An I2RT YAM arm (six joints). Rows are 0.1 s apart.
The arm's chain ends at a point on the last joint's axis. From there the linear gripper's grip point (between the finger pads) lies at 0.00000 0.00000 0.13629 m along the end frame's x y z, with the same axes.
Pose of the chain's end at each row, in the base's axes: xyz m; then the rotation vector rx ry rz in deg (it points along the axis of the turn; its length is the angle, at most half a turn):
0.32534, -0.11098, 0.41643, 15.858, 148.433, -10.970
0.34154, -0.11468, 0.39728, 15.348, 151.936, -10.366
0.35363, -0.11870, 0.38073, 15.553, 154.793, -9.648
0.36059, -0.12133, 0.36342, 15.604, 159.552, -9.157
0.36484, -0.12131, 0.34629, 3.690, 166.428, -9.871
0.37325, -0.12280, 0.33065, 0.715, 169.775, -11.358
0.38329, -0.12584, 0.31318, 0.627, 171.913, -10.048
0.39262, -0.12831, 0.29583, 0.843, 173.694, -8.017
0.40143, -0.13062, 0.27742, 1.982, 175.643, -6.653
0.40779, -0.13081, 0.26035, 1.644, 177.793, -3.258
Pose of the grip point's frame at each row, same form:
0.39160, -0.13673, 0.30015, 15.858, 148.433, -10.970
0.40108, -0.13820, 0.27696, 15.348, 151.936, -10.366
0.40735, -0.14028, 0.25735, 15.553, 154.793, -9.648
0.40416, -0.14074, 0.23575, 15.604, 159.552, -9.157
0.39564, -0.13789, 0.21456, 3.690, 166.428, -9.871
0.39642, -0.14092, 0.19757, 0.715, 169.775, -11.358
0.40168, -0.14171, 0.17907, 0.627, 171.913, -10.048
0.40707, -0.14090, 0.16089, 0.843, 173.694, -8.017
0.41133, -0.14103, 0.14189, 1.982, 175.643, -6.653
0.41290, -0.13585, 0.12425, 1.644, 177.793, -3.258

